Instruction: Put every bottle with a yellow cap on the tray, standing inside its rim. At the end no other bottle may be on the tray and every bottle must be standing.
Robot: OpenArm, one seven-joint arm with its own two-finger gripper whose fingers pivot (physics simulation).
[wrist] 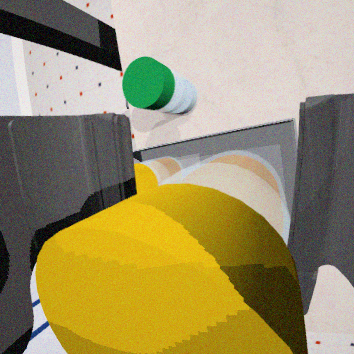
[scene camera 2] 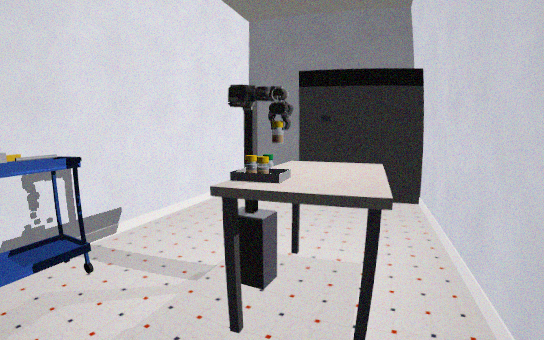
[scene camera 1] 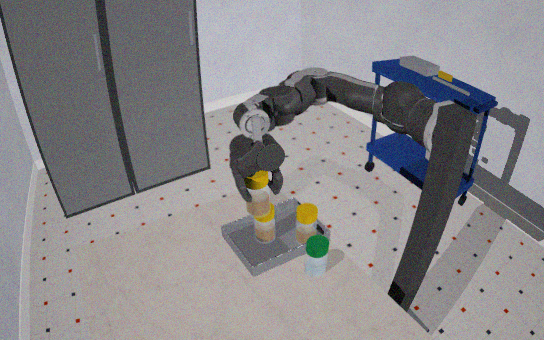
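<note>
My gripper [scene camera 1: 262, 195] [scene camera 2: 279, 125] [wrist: 206, 198] is shut on a yellow-capped bottle [scene camera 1: 258, 204] [scene camera 2: 277, 134] [wrist: 150, 270], held roughly upright, high above the tabletop. In the scene camera 1 view it partly covers a standing bottle. Two other yellow-capped bottles [scene camera 1: 265, 230] [scene camera 1: 306, 223] [scene camera 2: 251, 165] [scene camera 2: 263, 166] stand inside the grey tray [scene camera 1: 280, 263] [scene camera 2: 257, 177] [wrist: 270, 135]. One yellow cap [wrist: 144, 177] shows behind the held bottle in the wrist view. The green-capped bottle [scene camera 1: 317, 254] [scene camera 2: 270, 158] [wrist: 150, 82] stands on the table outside the tray, close to its rim.
The tray sits near a corner of the pale table [scene camera 1: 165, 280] [scene camera 2: 330, 180]. The robot's dark post [scene camera 1: 435, 210] [scene camera 2: 248, 130] stands at the table's far end in the scene camera 2 view. A blue cart [scene camera 1: 435, 82] [scene camera 2: 40, 165] and grey cabinet [scene camera 1: 160, 100] stand away from the table.
</note>
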